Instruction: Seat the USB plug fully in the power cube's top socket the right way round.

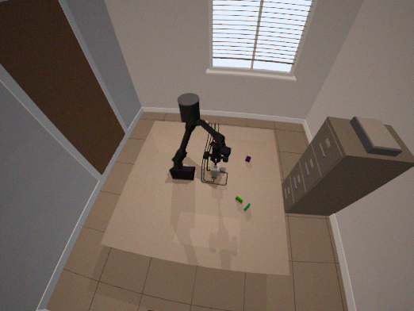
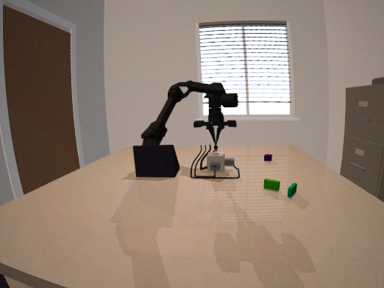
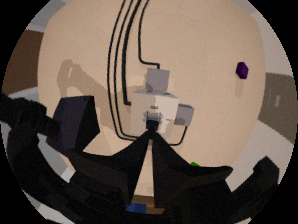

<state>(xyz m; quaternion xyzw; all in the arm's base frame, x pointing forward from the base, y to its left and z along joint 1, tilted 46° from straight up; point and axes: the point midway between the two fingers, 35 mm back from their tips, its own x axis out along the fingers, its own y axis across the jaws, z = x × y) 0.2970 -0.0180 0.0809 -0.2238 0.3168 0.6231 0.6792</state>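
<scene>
My gripper tip is now 2 cm above the USB plug. Also, from my gripper tip: purple cube: 29 cm ahead, 13 cm to the left, 11 cm below.
</scene>
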